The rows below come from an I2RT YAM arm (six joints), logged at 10 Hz.
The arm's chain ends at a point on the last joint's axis. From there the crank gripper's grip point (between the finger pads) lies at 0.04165 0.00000 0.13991 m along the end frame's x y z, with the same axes.
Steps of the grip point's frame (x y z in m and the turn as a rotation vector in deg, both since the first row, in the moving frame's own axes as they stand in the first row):
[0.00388 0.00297 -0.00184 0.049 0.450 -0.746]
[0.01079 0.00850 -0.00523 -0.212 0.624 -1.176]
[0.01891 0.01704 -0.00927 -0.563 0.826 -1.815]
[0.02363 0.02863 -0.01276 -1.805 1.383 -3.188]
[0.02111 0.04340 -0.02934 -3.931 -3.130 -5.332]
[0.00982 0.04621 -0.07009 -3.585 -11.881 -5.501]
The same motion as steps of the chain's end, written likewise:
[0.00279 0.00364 -0.00151 0.049 0.450 -0.746]
[0.00927 0.00885 -0.00477 -0.212 0.624 -1.176]
[0.01690 0.01702 -0.00865 -0.563 0.826 -1.815]
[0.02021 0.02665 -0.01168 -1.805 1.383 -3.188]
[0.02853 0.03726 -0.03120 -3.931 -3.130 -5.332]
[0.03923 0.03984 -0.07550 -3.585 -11.881 -5.501]

